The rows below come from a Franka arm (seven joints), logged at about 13 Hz.
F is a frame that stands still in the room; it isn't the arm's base.
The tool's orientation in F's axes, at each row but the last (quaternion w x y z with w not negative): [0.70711 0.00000 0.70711 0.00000]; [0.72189 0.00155 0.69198 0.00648]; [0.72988 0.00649 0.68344 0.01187]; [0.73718 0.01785 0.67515 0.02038]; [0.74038 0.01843 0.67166 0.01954]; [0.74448 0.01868 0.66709 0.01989]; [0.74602 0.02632 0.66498 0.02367]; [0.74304 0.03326 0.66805 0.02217]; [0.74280 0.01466 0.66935 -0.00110]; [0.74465 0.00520 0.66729 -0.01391]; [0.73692 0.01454 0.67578 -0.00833]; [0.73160 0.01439 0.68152 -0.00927]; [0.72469 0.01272 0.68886 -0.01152]
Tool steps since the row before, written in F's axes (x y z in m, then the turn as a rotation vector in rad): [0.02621 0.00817 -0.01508 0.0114 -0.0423 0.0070]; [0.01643 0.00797 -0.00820 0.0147 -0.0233 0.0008]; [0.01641 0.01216 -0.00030 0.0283 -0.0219 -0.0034]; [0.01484 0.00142 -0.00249 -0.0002 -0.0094 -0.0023]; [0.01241 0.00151 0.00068 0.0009 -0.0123 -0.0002]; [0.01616 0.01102 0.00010 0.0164 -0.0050 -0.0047]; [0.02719 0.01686 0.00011 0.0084 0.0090 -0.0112]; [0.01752 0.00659 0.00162 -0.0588 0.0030 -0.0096]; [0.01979 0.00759 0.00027 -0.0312 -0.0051 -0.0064]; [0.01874 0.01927 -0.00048 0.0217 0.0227 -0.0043]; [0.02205 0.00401 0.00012 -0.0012 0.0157 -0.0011]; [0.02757 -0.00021 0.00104 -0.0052 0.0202 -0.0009]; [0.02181 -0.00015 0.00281 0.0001 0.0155 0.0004]
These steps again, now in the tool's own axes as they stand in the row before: [0.01508 0.00817 0.02621 -0.0070 -0.0423 0.0114]; [0.00898 0.00776 0.01612 -0.0004 -0.0234 0.0146]; [0.00169 0.01201 0.01644 0.0047 -0.0222 0.0279]; [0.00385 0.00120 0.01457 0.0018 -0.0095 -0.0004]; [0.00061 0.00149 0.01242 -0.0004 -0.0123 0.0009]; [0.00227 0.01093 0.01606 0.0062 -0.0053 0.0158]; [0.00419 0.01682 0.02689 0.0127 0.0082 0.0070]; [0.00077 0.00690 0.01746 0.0035 0.0016 -0.0595]; [0.00192 0.00801 0.01953 0.0030 -0.0059 -0.0316]; [0.00226 0.01978 0.01806 0.0063 0.0233 0.0205]; [0.00182 0.00471 0.02184 0.0011 0.0156 -0.0018]; [0.00092 0.00071 0.02757 0.0007 0.0200 -0.0059]; [-0.00170 0.00060 0.02192 -0.0004 0.0155 -0.0004]
